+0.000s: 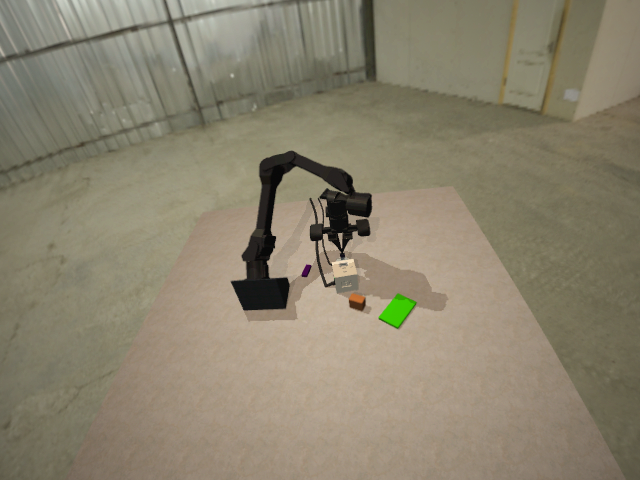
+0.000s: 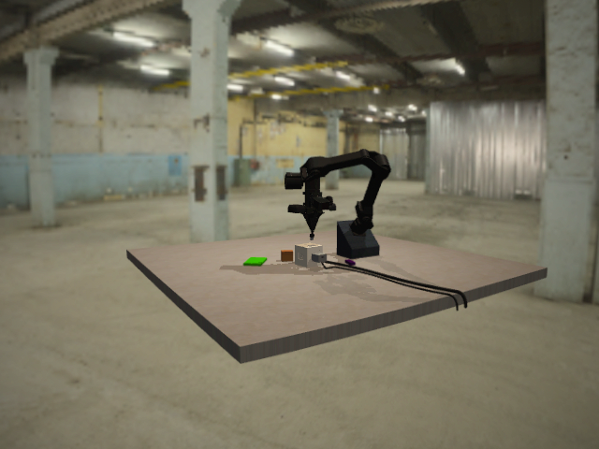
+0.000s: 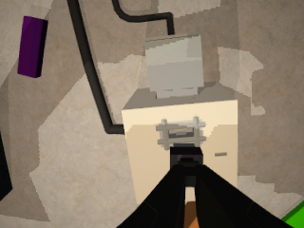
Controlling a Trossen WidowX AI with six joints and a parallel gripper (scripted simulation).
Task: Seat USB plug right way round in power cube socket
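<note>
Now: gripper tip 1 cm above the dark USB plug. Also, from my gripper tip: orange block (5 cm ahead, 12 cm to the right, 12 cm below); small purple piece (15 cm behind, 3 cm to the left, 13 cm below); green flat card (18 cm ahead, 14 cm to the right, 13 cm below).
</note>
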